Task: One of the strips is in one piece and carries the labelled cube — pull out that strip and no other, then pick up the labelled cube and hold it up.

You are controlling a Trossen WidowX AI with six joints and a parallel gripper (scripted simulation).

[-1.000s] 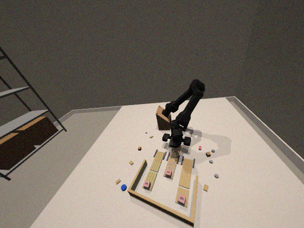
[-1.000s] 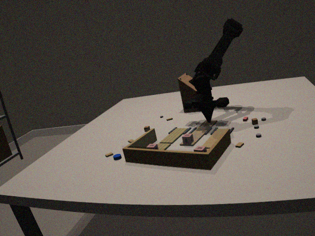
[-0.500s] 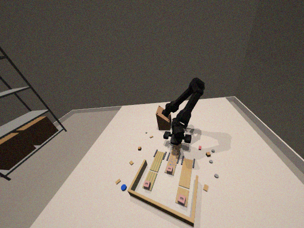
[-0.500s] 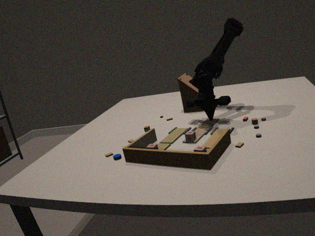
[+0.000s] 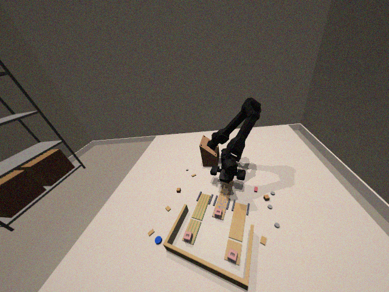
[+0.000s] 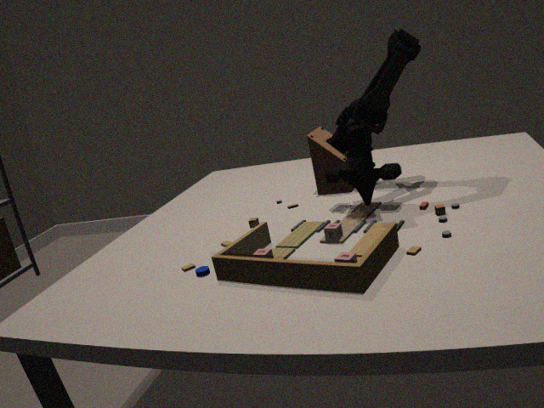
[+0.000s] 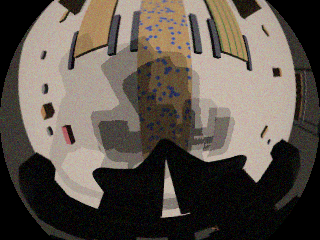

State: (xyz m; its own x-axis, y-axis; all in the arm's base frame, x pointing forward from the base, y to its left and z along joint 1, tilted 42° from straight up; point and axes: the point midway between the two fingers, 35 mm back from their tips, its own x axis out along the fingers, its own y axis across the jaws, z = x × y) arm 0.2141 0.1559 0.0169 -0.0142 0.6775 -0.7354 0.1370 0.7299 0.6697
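The strip is 10 cm ahead of my gripper tip and 2 cm to the right of it. From my gripper tip the other things lie so: blue disc 37 cm ahead, 28 cm to the right; then red piece 15 cm to the left, 3 cm ahead.
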